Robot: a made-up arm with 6 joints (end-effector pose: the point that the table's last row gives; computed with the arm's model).
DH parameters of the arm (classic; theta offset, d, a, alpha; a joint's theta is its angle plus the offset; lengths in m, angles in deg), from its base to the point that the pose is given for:
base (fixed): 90 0.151 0 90
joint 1: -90 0.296 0.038 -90
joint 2: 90 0.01 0.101 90
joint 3: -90 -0.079 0.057 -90
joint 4: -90 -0.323 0.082 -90
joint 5: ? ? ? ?
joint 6: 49.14 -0.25 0.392 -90
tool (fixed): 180 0.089 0 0
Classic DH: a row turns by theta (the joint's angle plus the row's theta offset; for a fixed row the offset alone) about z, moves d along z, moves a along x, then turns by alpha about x.
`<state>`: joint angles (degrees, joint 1 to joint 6).
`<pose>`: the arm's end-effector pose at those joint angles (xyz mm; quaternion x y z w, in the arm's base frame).
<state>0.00 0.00 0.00 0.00 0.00 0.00</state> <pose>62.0 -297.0 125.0 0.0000 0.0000 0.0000 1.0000</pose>
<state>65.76 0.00 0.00 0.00 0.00 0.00</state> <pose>62.0 -98.3 -130.5 0.5429 0.0000 0.0000 0.8398</pose>
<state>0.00 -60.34 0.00 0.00 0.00 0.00</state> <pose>169.8 -297.0 -84.4 0.0000 -0.5026 0.0000 0.8645</pose>
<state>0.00 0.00 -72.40 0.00 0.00 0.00</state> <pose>447.4 -209.6 125.0 0.0000 0.0000 0.5906 0.8070</pose>
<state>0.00 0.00 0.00 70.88 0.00 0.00</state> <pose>62.0 -192.2 406.3 -0.5799 0.0000 0.0000 0.8147</pose>
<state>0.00 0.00 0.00 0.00 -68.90 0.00</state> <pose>367.9 -297.0 540.8 0.0000 0.5657 0.0000 0.8246</pose>
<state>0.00 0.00 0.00 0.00 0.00 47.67</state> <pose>255.8 -297.0 385.8 0.0000 0.4041 0.0000 0.9147</pose>
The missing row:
joint 5: -40.86 0 0.0978 180
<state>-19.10 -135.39 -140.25 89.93 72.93 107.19</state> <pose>224.8 -122.6 -261.8 0.6151 0.6292 0.0759 0.4690</pose>
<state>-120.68 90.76 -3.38 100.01 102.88 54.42</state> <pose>684.1 140.9 479.9 -0.6510 0.7338 0.1753 0.0841</pose>
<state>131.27 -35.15 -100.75 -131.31 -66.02 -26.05</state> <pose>453.4 198.0 342.8 -0.3226 0.2581 -0.8987 0.1471</pose>
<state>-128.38 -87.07 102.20 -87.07 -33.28 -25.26</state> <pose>455.9 -279.7 148.7 0.2994 -0.3617 0.6062 0.6419</pose>
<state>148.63 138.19 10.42 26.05 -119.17 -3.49</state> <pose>314.7 538.2 602.7 -0.6412 0.2477 0.7232 0.0665</pose>
